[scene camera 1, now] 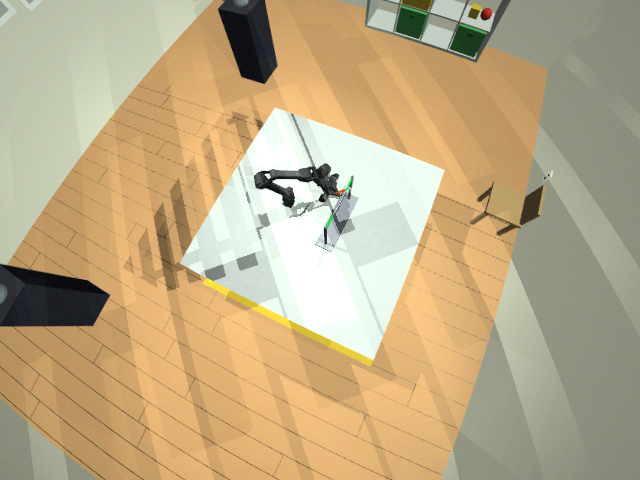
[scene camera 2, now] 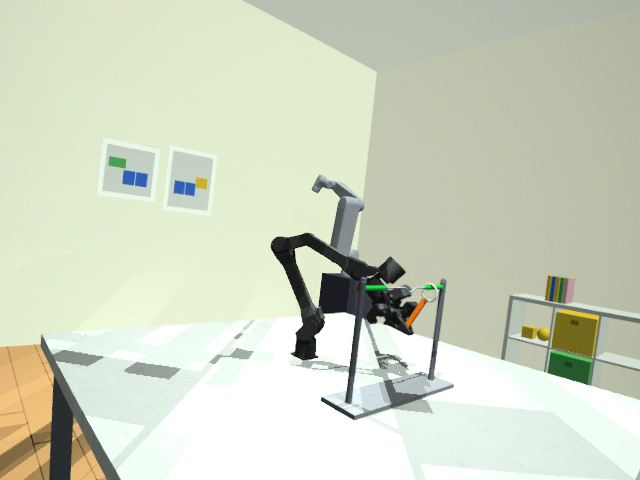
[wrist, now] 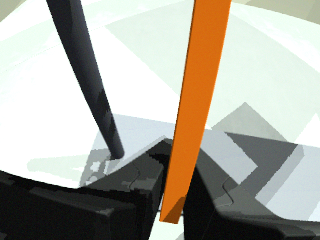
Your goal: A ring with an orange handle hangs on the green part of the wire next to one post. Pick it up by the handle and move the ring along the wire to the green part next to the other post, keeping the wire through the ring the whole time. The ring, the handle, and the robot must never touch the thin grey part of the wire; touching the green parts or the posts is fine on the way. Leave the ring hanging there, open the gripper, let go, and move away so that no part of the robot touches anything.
Path:
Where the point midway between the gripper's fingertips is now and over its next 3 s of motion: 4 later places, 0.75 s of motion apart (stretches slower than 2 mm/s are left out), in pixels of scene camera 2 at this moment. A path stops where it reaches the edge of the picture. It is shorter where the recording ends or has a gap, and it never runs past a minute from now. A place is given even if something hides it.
My gripper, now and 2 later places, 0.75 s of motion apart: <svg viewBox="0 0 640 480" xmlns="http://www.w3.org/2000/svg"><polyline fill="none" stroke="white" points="411,334 401,323 392,310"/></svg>

